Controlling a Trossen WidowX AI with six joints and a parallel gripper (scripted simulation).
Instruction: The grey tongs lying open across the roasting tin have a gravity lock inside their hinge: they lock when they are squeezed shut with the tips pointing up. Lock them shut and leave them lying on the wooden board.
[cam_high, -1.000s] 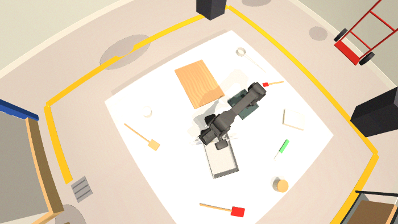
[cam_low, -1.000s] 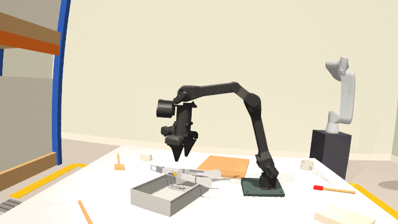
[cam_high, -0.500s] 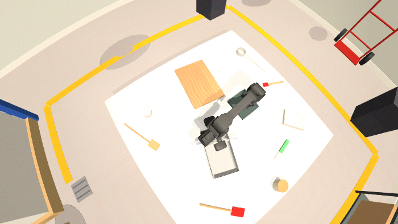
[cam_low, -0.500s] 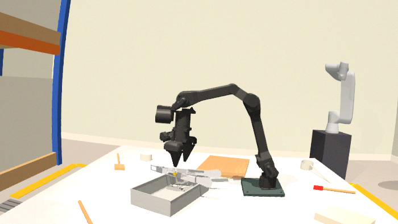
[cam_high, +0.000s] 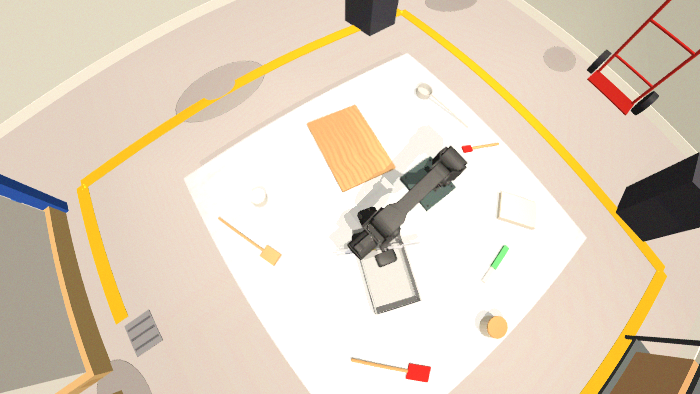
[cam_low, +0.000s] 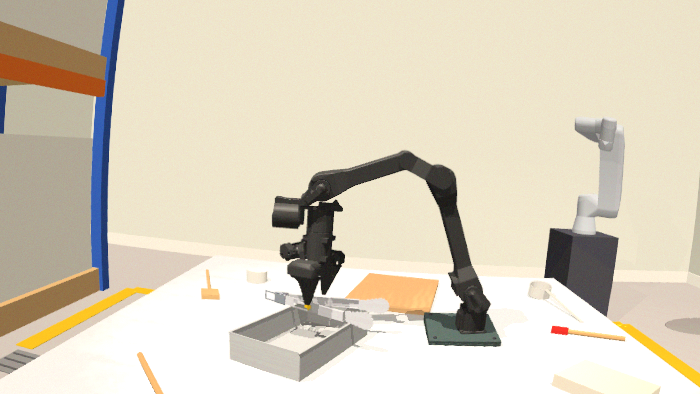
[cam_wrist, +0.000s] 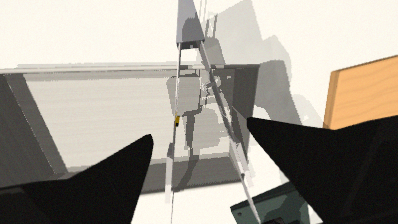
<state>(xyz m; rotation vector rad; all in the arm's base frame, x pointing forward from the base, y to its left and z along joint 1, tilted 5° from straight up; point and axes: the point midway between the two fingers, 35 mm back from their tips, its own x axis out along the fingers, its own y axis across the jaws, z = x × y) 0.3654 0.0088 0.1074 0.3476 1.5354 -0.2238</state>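
Right now my gripper tip is 2 cm to the right of the yellow mark, 2 cm short of it and 1 cm above it. Also, from my gripper tip: red-headed spatula 39 cm to the left, 23 cm ahead, 8 cm below; grey roasting tin 9 cm to the left, 5 cm below, 2 cm ahead; wooden board 37 cm to the right, 23 cm behind, 8 cm below.
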